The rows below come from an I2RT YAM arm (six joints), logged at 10 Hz.
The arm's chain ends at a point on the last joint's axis. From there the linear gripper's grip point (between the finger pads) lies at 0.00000 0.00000 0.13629 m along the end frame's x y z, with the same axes.
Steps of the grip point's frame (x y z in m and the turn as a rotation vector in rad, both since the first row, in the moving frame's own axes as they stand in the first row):
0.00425, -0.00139, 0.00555, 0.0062, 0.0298, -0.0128
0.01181, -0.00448, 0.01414, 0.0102, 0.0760, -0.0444
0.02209, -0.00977, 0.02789, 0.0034, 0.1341, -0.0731
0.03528, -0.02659, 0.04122, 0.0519, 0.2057, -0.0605
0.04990, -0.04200, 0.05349, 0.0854, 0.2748, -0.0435
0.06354, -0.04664, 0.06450, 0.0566, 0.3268, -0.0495
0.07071, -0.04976, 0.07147, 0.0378, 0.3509, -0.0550
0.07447, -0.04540, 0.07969, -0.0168, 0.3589, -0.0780
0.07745, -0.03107, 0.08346, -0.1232, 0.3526, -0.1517
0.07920, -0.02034, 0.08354, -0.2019, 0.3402, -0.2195
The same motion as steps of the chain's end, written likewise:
0.00019, -0.00052, 0.00561, 0.0062, 0.0298, -0.0128
0.00150, -0.00286, 0.01454, 0.0102, 0.0760, -0.0444
0.00390, -0.00864, 0.02911, 0.0034, 0.1341, -0.0731
0.00769, -0.01873, 0.04427, 0.0519, 0.2057, -0.0605
0.01323, -0.02972, 0.05909, 0.0854, 0.2748, -0.0435
0.02002, -0.03798, 0.07193, 0.0566, 0.3268, -0.0495
0.02404, -0.04342, 0.07987, 0.0378, 0.3509, -0.0550
0.02656, -0.04575, 0.08839, -0.0168, 0.3589, -0.0780
0.02943, -0.04381, 0.09284, -0.1232, 0.3526, -0.1517
0.03143, -0.04193, 0.09402, -0.2019, 0.3402, -0.2195

